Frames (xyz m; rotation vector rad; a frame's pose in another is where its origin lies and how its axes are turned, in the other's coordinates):
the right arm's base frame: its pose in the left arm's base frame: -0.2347 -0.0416 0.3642 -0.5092 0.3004 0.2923
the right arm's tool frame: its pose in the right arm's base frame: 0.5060 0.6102 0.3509 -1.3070 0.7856 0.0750
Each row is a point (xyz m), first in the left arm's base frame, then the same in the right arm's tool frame.
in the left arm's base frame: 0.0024 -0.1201 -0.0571
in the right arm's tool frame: 0.4815 0.4780 -0.6129
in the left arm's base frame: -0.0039 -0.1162 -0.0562
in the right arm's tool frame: 0.4748 0.4808 -0.6109
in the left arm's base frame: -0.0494 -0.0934 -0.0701
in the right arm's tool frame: 0.4408 0.5158 -0.5908
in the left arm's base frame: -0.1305 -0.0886 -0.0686
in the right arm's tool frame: 0.3814 0.5707 -0.5988
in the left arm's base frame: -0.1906 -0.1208 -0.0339
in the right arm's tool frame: 0.3346 0.5992 -0.6522
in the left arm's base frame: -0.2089 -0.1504 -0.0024
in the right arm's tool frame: 0.3174 0.5996 -0.6959
